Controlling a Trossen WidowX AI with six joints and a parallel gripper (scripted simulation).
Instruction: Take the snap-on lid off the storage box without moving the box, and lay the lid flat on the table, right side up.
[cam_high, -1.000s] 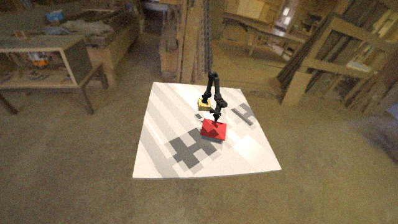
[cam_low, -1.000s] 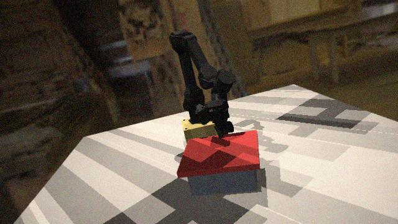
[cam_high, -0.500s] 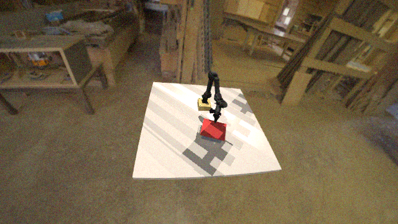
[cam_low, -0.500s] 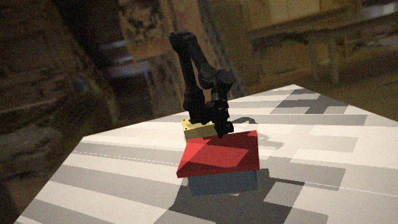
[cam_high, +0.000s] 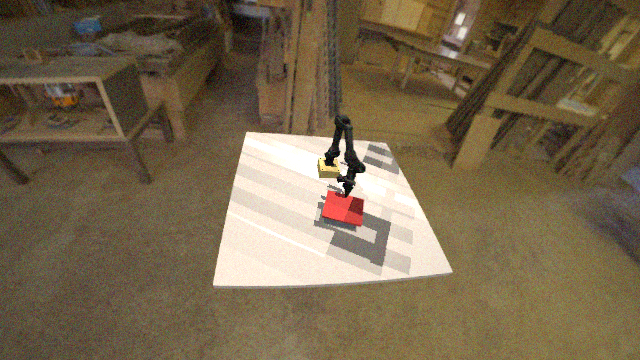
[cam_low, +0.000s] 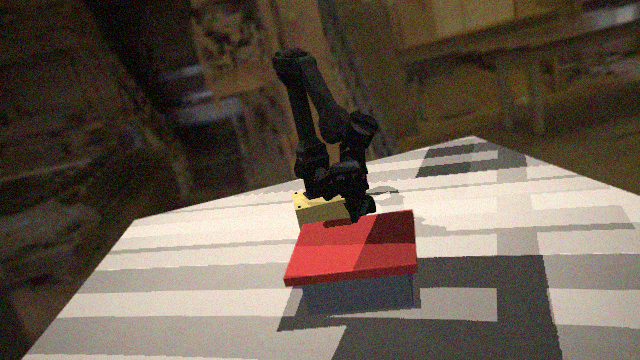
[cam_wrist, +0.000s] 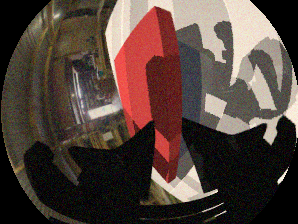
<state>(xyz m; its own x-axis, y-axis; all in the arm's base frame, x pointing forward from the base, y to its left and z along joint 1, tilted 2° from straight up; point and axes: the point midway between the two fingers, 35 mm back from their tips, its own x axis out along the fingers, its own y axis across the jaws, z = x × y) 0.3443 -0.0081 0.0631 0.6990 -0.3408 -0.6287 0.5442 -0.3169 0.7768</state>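
Right now the red lid is 7 cm ahead of my gripper tip and 4 cm to the right of it. From my gripper tip the other things lie so: blue storage box 7 cm ahead, 3 cm to the right, 5 cm below.
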